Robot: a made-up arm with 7 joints. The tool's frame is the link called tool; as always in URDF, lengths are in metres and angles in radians.
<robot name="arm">
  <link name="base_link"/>
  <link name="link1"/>
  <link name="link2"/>
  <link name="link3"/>
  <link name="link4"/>
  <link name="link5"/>
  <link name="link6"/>
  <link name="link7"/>
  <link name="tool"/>
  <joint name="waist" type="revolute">
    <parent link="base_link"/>
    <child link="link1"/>
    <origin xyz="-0.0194 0.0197 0.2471" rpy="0 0 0"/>
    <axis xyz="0 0.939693 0.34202"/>
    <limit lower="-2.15" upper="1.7"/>
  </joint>
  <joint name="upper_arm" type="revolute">
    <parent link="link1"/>
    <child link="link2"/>
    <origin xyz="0.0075 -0.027 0.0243" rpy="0 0 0"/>
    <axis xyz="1 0 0"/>
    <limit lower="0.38" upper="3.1"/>
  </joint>
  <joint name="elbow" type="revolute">
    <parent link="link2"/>
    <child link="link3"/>
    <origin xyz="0.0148 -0.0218 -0.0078" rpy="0 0 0"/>
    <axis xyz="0 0 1"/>
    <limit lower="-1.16" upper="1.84"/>
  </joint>
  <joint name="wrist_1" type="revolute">
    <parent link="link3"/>
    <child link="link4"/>
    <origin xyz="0.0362 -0.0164 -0.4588" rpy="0 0 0"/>
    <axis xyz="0 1 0"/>
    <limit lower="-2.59" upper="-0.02"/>
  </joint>
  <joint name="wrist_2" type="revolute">
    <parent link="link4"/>
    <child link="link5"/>
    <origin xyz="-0.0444 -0.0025 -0.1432" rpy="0 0 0"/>
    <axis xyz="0 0 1"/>
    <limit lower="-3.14" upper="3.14"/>
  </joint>
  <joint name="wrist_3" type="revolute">
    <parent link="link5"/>
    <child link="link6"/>
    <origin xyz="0.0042 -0.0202 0.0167" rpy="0 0 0"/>
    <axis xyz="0 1 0"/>
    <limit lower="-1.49" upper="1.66"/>
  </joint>
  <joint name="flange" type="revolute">
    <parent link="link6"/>
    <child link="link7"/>
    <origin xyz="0.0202 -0.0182 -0.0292" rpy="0 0 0"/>
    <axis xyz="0 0 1"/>
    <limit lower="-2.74" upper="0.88"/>
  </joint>
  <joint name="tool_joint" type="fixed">
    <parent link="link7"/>
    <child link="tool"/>
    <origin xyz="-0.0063 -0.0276 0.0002" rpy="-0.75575 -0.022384 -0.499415"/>
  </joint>
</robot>
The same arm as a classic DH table. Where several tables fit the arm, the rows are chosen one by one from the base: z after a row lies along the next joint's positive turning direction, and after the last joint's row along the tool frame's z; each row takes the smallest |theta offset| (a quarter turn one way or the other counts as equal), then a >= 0, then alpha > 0; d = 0 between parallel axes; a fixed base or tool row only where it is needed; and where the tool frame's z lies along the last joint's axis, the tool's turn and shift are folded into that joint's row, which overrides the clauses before.
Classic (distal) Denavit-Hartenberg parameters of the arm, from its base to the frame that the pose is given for. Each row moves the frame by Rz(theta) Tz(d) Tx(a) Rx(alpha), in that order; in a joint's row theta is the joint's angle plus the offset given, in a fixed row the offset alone. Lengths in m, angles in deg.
base (fixed): d 0.2399; theta_offset 0; a -0.0194; alpha -70
waist: d 0.0039; theta_offset -90; a 0.0321; alpha -90
upper_arm: d 0.0223; theta_offset 70; a 0.0218; alpha 90
elbow: d -0.4666; theta_offset 90; a 0.0362; alpha -90
wrist_1: d -0.0189; theta_offset 0; a -0.0444; alpha 90
wrist_2: d -0.1265; theta_offset 0; a 0.0042; alpha -90
wrist_3: d -0.0384; theta_offset 0; a 0.0202; alpha 90
flange: d 0.0001; theta_offset -27.25; a 0.007; alpha -43.32
tool (fixed): d -0.04; theta_offset -1.87; a 0; alpha 0
Joint limits (deg, base to tool): -123.19..97.4 21.77..177.62 -66.46..105.42 -148.4..-1.15 -179.91..179.91 -85.37..95.11 -156.99..50.42

